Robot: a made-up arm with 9 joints. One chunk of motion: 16 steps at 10 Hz.
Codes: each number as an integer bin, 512 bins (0 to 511) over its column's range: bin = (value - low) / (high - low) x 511, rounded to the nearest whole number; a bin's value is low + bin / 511 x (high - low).
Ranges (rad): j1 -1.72..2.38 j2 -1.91..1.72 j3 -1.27..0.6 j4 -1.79..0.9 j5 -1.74..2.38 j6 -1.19..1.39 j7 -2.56..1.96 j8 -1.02..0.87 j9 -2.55..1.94
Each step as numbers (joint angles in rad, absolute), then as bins.
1 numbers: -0.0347 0.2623 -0.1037 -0.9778 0.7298 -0.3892 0.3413 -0.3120 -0.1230
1 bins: 210 306 319 154 306 159 328 191 276
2 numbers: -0.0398 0.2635 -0.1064 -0.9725 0.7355 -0.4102 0.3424 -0.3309 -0.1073
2 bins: 209 306 318 155 307 154 328 186 278
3 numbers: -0.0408 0.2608 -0.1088 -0.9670 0.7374 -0.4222 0.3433 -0.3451 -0.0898
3 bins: 209 306 317 156 307 152 328 182 280
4 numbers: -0.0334 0.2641 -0.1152 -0.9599 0.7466 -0.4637 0.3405 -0.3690 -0.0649
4 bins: 210 306 316 158 308 144 328 176 283
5 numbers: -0.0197 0.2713 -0.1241 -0.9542 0.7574 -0.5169 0.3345 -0.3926 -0.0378
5 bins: 212 307 313 159 310 133 327 170 286
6 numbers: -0.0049 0.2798 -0.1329 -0.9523 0.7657 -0.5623 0.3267 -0.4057 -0.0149
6 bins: 214 308 311 159 311 124 326 166 289
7 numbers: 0.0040 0.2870 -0.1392 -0.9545 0.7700 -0.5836 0.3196 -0.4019 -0.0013
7 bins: 215 309 309 159 311 120 326 167 290
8 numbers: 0.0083 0.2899 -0.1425 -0.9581 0.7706 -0.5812 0.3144 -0.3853 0.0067
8 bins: 215 310 308 158 311 121 325 172 291
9 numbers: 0.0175 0.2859 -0.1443 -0.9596 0.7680 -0.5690 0.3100 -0.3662 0.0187
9 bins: 217 309 308 158 311 123 324 177 292
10 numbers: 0.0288 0.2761 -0.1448 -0.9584 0.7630 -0.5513 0.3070 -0.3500 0.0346
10 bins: 218 308 307 158 310 127 324 181 294
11 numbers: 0.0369 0.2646 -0.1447 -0.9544 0.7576 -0.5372 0.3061 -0.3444 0.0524
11 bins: 219 306 308 159 310 129 324 183 296
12 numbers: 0.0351 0.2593 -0.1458 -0.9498 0.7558 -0.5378 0.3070 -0.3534 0.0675
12 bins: 219 305 307 160 310 129 324 180 298
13 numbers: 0.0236 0.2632 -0.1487 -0.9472 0.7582 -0.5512 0.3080 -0.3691 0.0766
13 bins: 217 306 306 160 310 127 324 176 299
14 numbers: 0.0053 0.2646 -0.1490 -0.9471 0.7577 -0.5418 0.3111 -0.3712 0.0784
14 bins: 215 306 306 160 310 128 325 175 299
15 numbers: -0.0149 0.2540 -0.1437 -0.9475 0.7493 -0.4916 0.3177 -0.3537 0.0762
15 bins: 213 305 308 160 309 138 325 180 299
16 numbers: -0.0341 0.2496 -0.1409 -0.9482 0.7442 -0.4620 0.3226 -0.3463 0.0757
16 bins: 210 304 309 160 308 144 326 182 299
